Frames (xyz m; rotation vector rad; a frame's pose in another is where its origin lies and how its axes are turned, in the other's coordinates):
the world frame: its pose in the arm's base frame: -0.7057 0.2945 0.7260 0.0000 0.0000 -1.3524
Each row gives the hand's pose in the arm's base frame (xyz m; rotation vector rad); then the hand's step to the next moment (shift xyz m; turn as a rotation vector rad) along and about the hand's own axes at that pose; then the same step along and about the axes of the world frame.
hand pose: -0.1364 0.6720 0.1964 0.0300 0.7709 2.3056
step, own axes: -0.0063 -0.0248 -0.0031 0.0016 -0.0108 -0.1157
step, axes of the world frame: -0.0045 0.0207 -0.0147 0.0472 -0.0319 -0.1013
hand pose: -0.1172 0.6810 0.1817 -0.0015 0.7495 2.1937
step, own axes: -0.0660 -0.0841 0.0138 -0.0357 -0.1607 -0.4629
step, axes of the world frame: 0.0195 0.1048 -0.0161 0.1833 -0.0135 -0.4556
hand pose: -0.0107 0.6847 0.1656 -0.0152 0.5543 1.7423
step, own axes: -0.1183 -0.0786 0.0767 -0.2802 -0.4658 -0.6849
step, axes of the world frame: 0.0946 0.1066 0.0758 0.5023 0.2041 -0.6860
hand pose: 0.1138 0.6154 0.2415 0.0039 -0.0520 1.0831
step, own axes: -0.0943 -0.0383 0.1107 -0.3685 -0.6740 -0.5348
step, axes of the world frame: 0.0987 -0.0370 0.1072 0.7074 0.2984 -0.5354
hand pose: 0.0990 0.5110 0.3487 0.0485 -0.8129 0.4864
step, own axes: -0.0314 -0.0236 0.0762 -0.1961 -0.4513 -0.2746
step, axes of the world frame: 0.0364 -0.0698 0.0339 0.4663 0.1731 -0.2649
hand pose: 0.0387 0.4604 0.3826 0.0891 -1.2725 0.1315
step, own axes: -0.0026 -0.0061 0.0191 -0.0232 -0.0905 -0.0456
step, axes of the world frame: 0.0047 -0.0194 0.0031 0.0931 0.0304 -0.0349
